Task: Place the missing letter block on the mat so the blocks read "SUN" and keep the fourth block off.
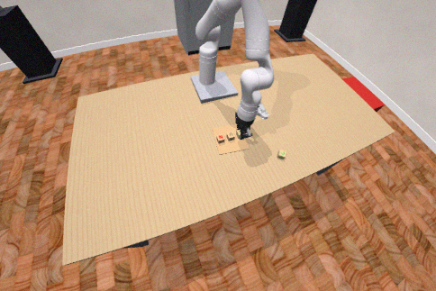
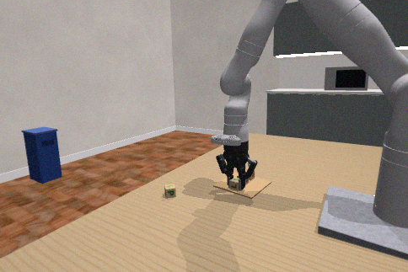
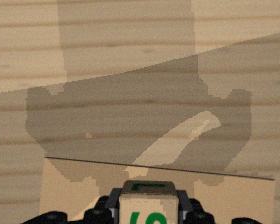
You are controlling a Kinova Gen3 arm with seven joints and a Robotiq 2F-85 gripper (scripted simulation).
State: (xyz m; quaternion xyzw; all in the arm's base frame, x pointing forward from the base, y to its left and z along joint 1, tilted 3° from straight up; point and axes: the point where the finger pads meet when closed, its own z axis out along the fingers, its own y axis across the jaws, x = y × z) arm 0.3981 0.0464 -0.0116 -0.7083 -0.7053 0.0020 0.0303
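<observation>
The green-lettered block lies right at my hand. From my hand the other things lie so: black U block 50 mm to the right; then tan mat 50 mm to the right, 20 mm below; then red N block 100 mm to the right.
</observation>
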